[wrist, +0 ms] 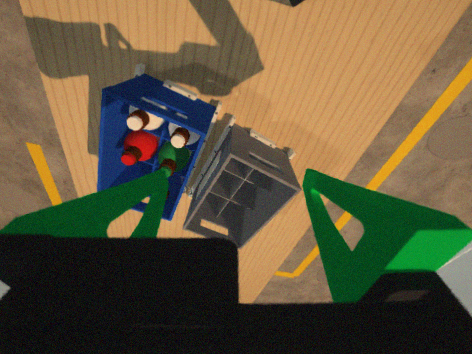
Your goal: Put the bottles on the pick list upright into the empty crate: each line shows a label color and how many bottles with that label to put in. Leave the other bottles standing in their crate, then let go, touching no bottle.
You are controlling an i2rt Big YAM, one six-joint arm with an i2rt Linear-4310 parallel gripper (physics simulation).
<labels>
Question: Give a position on a green-labelled bottle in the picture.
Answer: At 171,159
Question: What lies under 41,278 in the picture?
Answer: My gripper.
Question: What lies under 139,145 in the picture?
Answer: A red-labelled bottle.
</labels>
